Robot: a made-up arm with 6 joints. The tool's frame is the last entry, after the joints.
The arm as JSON. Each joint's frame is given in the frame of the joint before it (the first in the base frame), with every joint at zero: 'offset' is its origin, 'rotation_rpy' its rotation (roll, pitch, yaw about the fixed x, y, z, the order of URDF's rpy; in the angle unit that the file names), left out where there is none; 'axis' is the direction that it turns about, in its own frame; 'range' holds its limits. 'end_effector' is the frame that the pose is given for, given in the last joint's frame.
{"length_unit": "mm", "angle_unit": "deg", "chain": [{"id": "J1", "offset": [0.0, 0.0, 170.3], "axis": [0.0, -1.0, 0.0], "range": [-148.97, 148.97]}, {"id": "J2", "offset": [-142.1, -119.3, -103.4], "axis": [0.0, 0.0, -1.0], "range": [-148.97, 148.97]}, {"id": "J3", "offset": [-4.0, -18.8, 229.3], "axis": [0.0, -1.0, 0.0], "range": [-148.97, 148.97]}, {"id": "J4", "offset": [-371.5, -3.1, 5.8], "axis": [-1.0, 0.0, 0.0], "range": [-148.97, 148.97]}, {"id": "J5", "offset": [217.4, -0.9, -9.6], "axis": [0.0, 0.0, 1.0], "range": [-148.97, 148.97]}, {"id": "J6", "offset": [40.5, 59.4, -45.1], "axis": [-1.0, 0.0, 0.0], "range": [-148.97, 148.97]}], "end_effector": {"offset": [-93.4, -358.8, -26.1]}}
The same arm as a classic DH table. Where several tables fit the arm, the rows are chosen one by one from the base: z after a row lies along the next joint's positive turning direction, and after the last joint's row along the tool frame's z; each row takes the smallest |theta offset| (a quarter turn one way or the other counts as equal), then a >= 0, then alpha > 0; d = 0 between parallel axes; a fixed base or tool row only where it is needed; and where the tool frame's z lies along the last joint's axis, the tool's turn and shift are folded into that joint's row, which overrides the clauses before.
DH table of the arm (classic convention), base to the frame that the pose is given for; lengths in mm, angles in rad. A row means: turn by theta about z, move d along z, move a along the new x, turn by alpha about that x. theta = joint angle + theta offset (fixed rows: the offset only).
base (fixed): d 170.3  theta_offset 0  a 0  alpha 1.5708
J1: d 119.3  theta_offset 0  a -142.1  alpha 1.5708
J2: d -125.9  theta_offset 0  a -4  alpha -1.5708
J3: d 21.9  theta_offset 1.5708  a 5.8  alpha -1.5708
J4: d 154.1  theta_offset -1.5708  a 0.9  alpha -1.5708
J5: d -54.7  theta_offset 0  a -59.4  alpha 1.5708
J6: d 52.9  theta_offset 0  a 358.8  alpha -1.5708
tool (fixed): d -26.1  theta_offset 1.5708  a 0  alpha 0
Joint limits (rad, base to tool): -2.6..2.6 -2.6..2.6 -2.6..2.6 -2.6..2.6 -2.6..2.6 -2.6..2.6

